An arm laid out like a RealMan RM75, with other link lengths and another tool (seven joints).
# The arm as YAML. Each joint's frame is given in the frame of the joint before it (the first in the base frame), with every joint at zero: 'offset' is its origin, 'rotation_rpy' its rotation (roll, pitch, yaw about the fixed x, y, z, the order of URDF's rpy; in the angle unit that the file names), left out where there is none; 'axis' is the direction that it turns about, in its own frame. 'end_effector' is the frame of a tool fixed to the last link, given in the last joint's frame.
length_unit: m
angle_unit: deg
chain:
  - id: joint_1
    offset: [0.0, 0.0, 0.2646]
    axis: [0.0, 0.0, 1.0]
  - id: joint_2
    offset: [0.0, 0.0, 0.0]
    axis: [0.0, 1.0, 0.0]
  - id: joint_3
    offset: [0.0, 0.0, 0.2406]
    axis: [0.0, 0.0, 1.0]
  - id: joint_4
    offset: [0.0, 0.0, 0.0]
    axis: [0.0, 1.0, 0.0]
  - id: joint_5
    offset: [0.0, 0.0, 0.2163]
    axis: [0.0, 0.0, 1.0]
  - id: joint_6
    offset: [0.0, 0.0, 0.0]
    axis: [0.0, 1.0, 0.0]
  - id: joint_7
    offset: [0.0, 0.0, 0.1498]
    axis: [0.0, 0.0, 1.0]
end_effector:
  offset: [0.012, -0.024, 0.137]
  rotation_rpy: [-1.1, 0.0, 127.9]
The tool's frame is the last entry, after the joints.
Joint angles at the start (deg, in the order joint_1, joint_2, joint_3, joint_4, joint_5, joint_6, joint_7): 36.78, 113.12, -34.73, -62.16, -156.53, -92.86, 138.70
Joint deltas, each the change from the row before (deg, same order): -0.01, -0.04, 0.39, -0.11, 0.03, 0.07, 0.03; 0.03, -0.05, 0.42, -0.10, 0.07, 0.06, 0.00; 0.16, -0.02, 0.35, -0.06, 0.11, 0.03, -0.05; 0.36, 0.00, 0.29, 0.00, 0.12, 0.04, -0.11; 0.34, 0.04, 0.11, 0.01, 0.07, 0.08, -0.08; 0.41, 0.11, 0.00, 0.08, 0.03, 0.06, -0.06; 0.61, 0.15, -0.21, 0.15, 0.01, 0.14, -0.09; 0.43, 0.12, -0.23, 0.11, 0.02, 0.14, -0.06; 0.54, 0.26, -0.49, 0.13, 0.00, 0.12, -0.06; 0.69, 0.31, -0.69, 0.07, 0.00, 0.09, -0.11; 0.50, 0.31, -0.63, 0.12, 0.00, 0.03, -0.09; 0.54, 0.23, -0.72, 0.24, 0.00, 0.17, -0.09
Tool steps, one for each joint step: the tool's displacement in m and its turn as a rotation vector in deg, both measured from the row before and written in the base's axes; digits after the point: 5 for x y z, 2 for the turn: 0.00025, 0.00094, 0.00170, 0.47, 0.13, -0.10; -0.00015, 0.00124, 0.00173, 0.48, 0.17, -0.04; -0.00137, 0.00181, 0.00103, 0.35, 0.21, 0.16; -0.00286, 0.00287, 0.00047, 0.24, 0.20, 0.41; -0.00268, 0.00256, -0.00011, 0.11, 0.09, 0.41; -0.00326, 0.00235, -0.00130, -0.08, 0.11, 0.45; -0.00470, 0.00341, -0.00217, -0.25, 0.00, 0.72; -0.00343, 0.00248, -0.00175, -0.20, -0.04, 0.55; -0.00476, 0.00240, -0.00362, -0.51, -0.09, 0.74; -0.00629, 0.00304, -0.00420, -0.68, -0.21, 1.05; -0.00486, 0.00144, -0.00446, -0.72, -0.12, 0.78; -0.00463, 0.00196, -0.00413, -0.69, -0.24, 0.82
